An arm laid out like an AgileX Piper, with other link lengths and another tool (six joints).
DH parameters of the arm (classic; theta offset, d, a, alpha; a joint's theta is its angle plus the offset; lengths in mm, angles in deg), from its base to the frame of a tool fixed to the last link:
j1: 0 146.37 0 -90
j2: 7.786 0 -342.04 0
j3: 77.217 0 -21.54 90
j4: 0 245.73 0 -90
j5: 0 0 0 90
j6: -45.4 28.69 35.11 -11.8
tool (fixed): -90 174.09 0 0
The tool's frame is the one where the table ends.
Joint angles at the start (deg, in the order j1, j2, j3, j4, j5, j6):
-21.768, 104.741, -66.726, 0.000, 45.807, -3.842
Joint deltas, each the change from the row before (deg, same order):
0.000, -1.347, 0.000, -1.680, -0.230, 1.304
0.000, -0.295, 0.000, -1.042, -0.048, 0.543
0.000, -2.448, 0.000, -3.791, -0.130, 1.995
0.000, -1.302, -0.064, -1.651, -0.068, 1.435
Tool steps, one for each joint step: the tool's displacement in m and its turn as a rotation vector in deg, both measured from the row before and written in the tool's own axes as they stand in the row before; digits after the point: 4 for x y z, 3 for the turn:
0.0028, 0.0015, -0.0085, 0.158, 1.987, 0.115
0.0019, 0.0017, -0.0021, -0.355, 0.760, -0.108
0.0065, 0.0054, -0.0161, -0.385, 3.820, -0.455
0.0031, 0.0018, -0.0085, 0.179, 1.923, 0.370

